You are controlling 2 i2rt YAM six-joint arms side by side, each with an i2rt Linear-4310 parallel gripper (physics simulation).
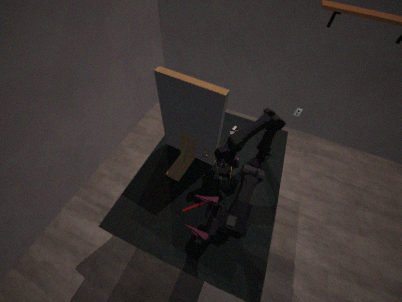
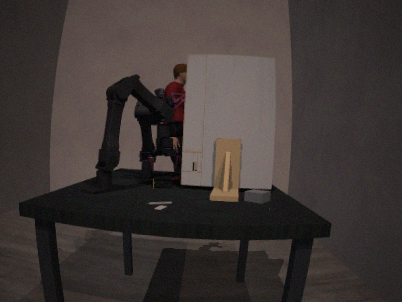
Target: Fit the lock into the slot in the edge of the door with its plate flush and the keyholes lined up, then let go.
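The grey-white door stands upright, with a small dark cutout low on its face near the edge; the slot itself is too dark to make out. The lock, dark with a thin brass-coloured plate, stands on the table beside the door's edge, apart from it. My right gripper points down above the lock, open and empty, with its fingers apart. My left gripper is open and empty, with pink fingers spread, in front of the door and away from the lock.
A wooden stand props the door. A red rod lies near my left fingers. A grey block, a thin pale rod and a small white piece lie on the dark table. A person stands behind.
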